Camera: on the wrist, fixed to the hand. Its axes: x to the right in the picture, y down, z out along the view.
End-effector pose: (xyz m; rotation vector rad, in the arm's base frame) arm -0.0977 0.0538 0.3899 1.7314 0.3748 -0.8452
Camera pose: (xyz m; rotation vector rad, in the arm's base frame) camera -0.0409 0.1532 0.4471 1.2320 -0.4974 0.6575
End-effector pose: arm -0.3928 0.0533 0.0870 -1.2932 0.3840 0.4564
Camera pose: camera -0.4322 -0.0556 0.0325 -1.2891 1.7116 1.6302
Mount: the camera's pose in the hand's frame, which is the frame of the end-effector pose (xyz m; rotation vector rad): -0.0172 0.0430 -0.1193 -0.4390 0.3986 1.5404
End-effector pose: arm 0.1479 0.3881 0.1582 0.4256 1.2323 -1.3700
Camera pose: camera 0.1418 0.5066 0.1103 1.0433 0.9907 0.3036
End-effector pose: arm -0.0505 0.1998 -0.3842 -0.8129 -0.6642 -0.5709
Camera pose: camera 0.0047 0.1320 -0.4776 -1.2966 0.5503 0.5637
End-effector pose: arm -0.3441 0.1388 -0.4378 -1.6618 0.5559 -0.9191
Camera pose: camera -0.4458 0.0693 -0.4723 -0.8703 2.0032 0.0853
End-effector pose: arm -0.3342 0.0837 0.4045 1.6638 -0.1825 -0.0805
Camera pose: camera -0.3350 0.1997 0.4584 0.7323 -0.9939 1.2553
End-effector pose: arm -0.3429 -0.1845 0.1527 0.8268 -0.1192 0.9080
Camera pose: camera -0.4140 -0.1001 0.0879 -0.0267 -0.6283 2.3501
